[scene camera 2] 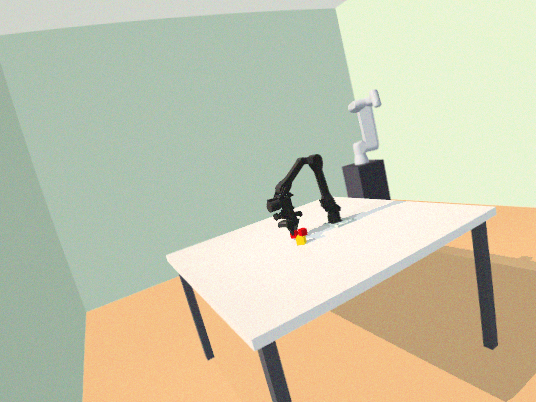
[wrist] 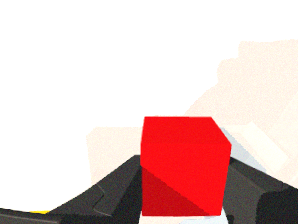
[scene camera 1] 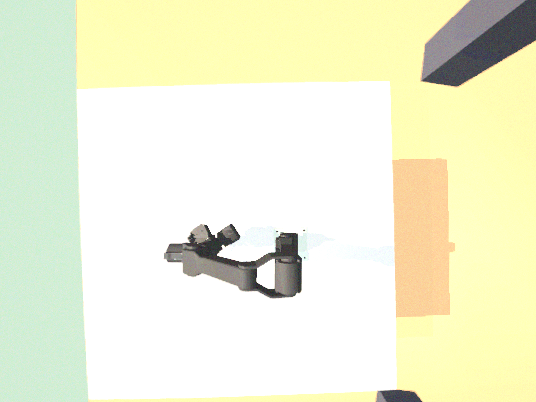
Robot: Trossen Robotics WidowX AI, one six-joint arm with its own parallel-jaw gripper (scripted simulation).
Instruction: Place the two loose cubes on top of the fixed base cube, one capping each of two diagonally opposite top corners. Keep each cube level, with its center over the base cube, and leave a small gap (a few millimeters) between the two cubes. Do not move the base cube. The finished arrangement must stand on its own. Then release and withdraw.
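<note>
My gripper [scene camera 1: 220,240] is there for you, and you get the gripper [wrist: 180,164] in the wrist view as well. It's holding a red cube [wrist: 184,159].
</note>
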